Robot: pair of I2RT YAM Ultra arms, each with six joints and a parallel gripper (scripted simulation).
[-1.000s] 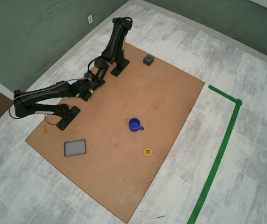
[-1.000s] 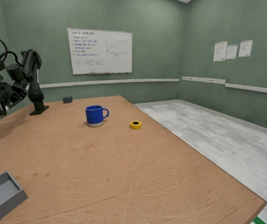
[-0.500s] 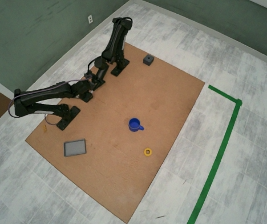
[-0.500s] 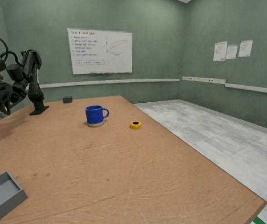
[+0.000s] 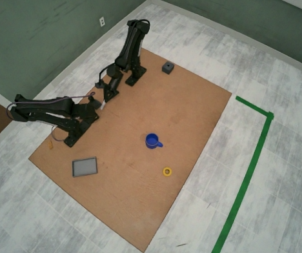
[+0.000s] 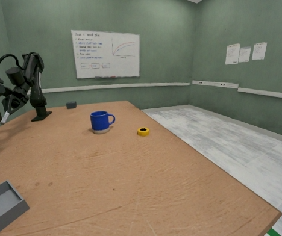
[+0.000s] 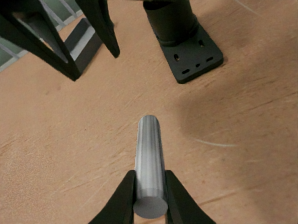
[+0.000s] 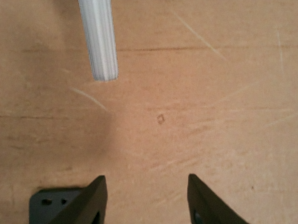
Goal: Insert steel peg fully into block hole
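Now: left hand 2 cm to the left of the steel peg and 1 cm above it. Also, from my left hand: blue mug 38 cm ahead, 1 cm to the right, 8 cm below; grey tray 15 cm ahead, 38 cm to the right, 11 cm below; small orange piece 13 cm behind, 43 cm to the right, 12 cm below.
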